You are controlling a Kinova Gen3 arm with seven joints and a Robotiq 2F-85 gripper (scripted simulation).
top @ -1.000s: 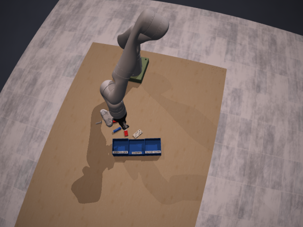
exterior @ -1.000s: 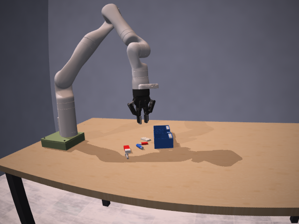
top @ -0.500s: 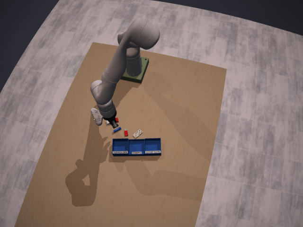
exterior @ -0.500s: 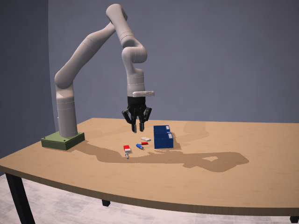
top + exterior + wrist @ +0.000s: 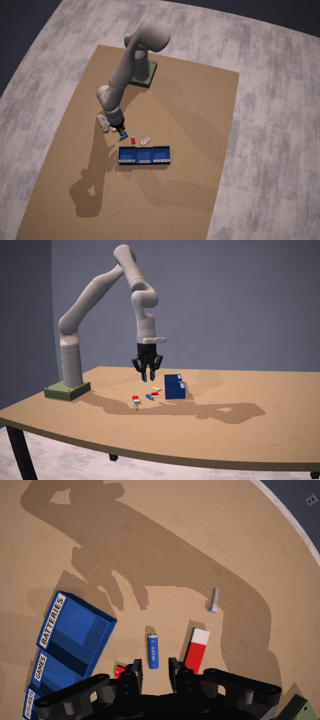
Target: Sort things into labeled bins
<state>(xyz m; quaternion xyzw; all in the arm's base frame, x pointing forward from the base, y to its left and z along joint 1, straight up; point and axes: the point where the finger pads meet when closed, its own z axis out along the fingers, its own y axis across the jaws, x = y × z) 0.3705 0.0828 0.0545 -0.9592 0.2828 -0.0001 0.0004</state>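
Now: hand 9 cm above the blue battery. The rest, counted from my hand: white domino: 11 cm to the left, 9 cm below, 3 cm behind; then grey bolt: 11 cm to the right, 9 cm below; then red object: 9 cm below, 5 cm to the left, 1 cm behind.
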